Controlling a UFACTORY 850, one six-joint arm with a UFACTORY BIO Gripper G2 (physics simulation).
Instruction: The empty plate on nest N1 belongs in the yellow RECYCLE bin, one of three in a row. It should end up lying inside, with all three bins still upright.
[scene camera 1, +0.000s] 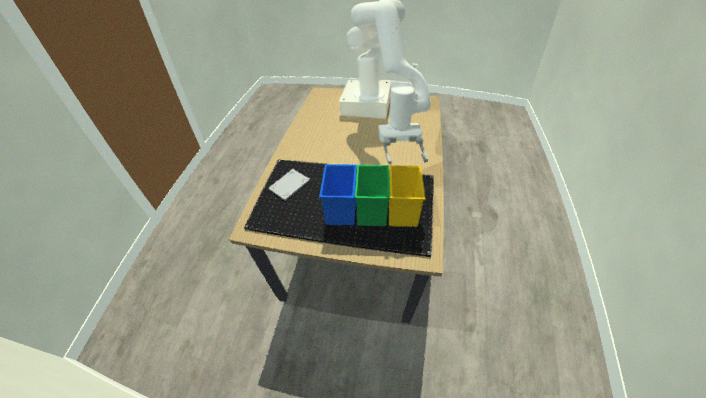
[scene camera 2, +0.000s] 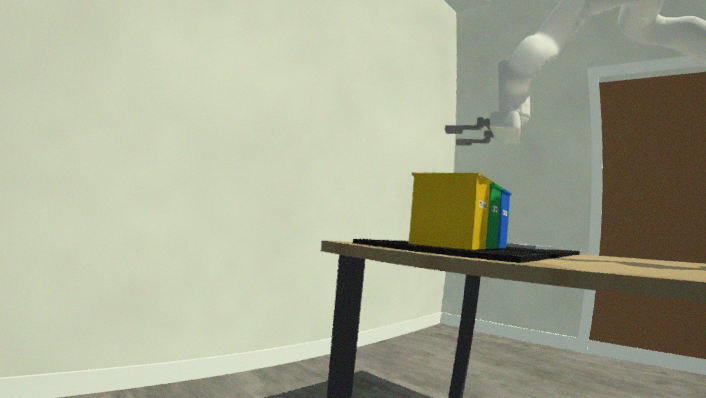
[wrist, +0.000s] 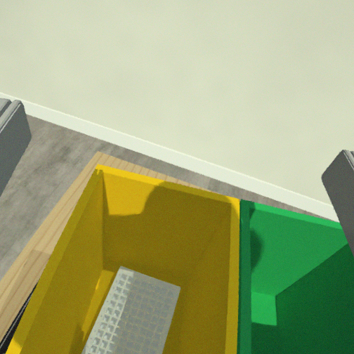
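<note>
The white gridded plate lies deep inside the yellow bin, wells facing up. Its near end is cut off in the wrist view, and I cannot tell if it is fully flat. The bin walls hide it in both scene views. The green bin and the blue bin stand beside it in a row; all three are upright. My gripper is open and empty, above the bins and apart from them.
A flat white nest lies on the left of the black perforated mat, with no plate visible on it. The mat lies on the wooden table. The yellow bin is near the table's right edge in scene camera 1.
</note>
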